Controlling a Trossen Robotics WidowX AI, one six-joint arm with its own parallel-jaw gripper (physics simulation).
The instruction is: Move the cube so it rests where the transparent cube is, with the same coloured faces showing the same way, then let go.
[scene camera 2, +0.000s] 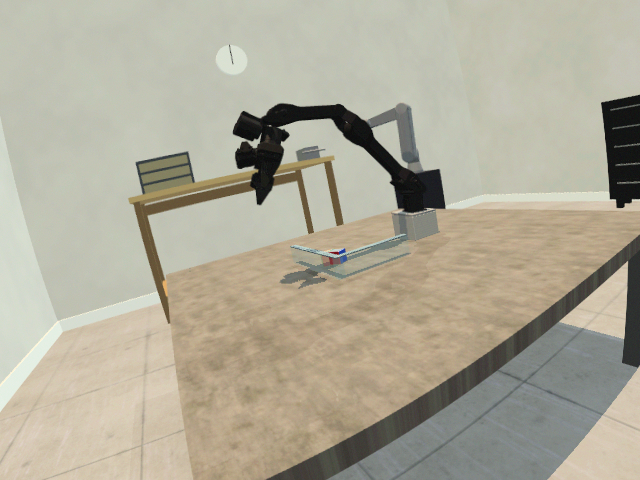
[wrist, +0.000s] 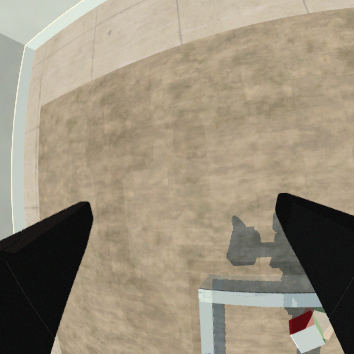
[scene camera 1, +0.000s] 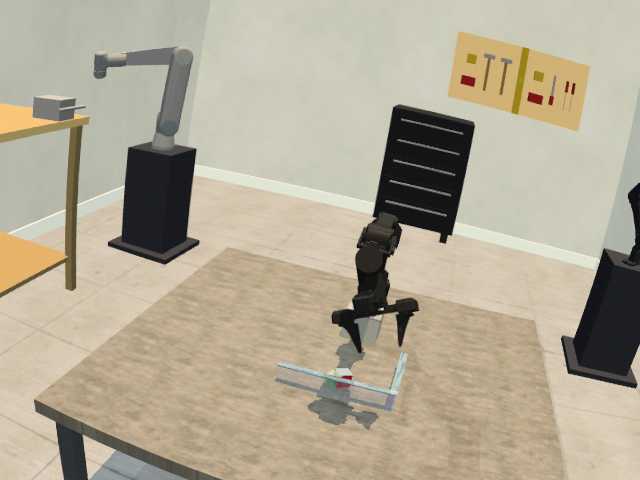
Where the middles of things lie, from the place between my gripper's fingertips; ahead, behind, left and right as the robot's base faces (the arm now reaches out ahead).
My hand is 250 mm past the L-shaped fence (scene camera 1: pixel 365 395), 220 mm above it and 100 mm to the left of it.
